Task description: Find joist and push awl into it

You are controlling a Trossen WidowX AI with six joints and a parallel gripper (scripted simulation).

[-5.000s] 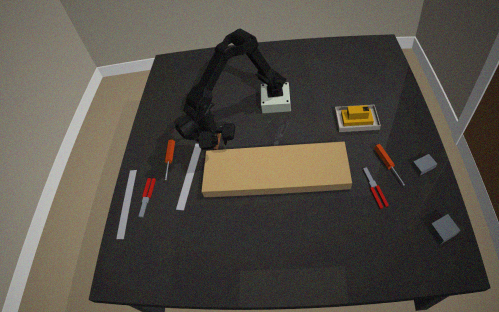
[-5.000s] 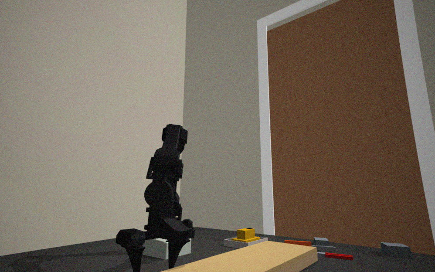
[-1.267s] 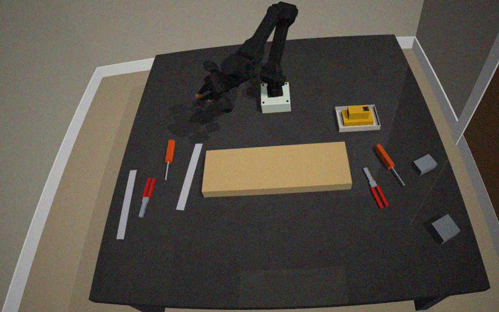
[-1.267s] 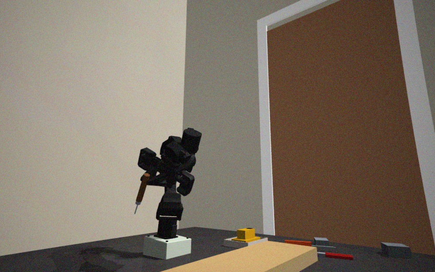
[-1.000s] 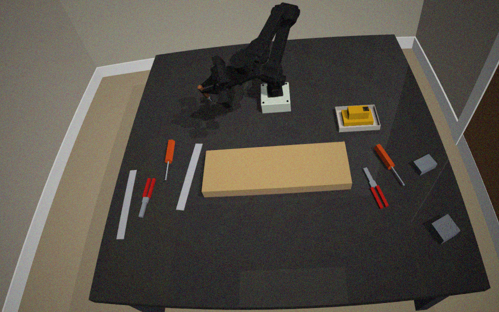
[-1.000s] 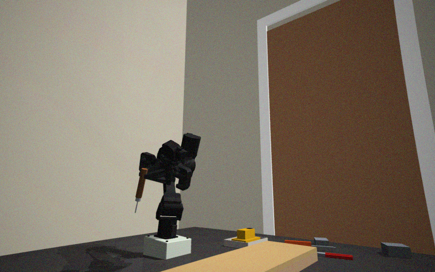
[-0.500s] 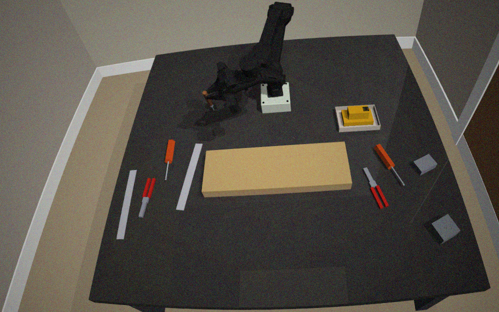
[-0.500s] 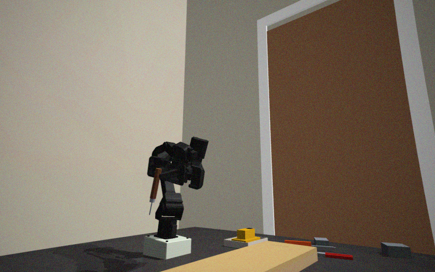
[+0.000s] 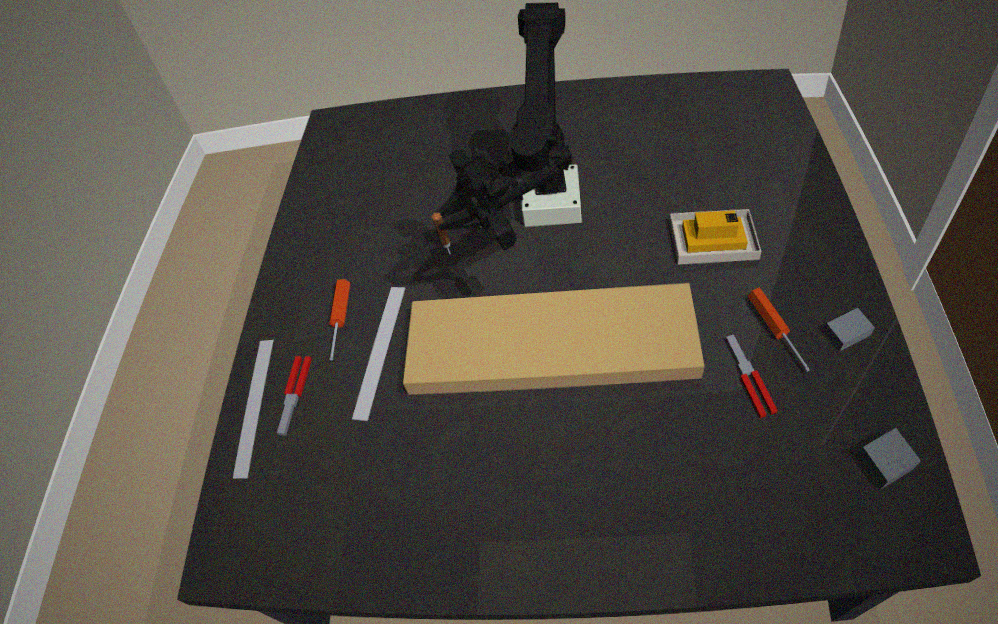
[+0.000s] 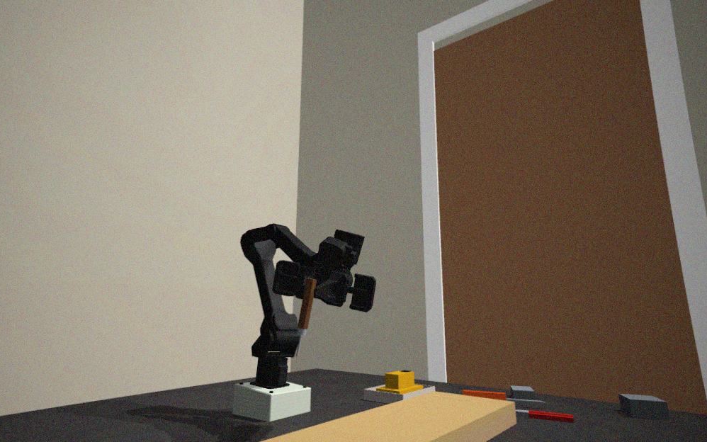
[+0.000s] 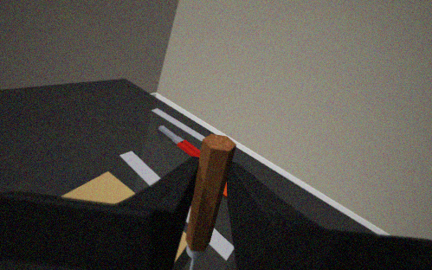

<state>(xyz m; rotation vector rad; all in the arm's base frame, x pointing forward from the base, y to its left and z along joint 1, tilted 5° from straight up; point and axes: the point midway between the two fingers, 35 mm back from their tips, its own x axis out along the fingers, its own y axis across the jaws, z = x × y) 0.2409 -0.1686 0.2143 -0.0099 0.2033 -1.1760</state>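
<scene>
The awl lies 1 cm behind my gripper tip and 5 cm below it. Round my gripper tip: white tray: 11 cm behind, 51 cm to the left, 23 cm below; then yellow stud finder: 11 cm behind, 53 cm to the left, 20 cm below.
</scene>
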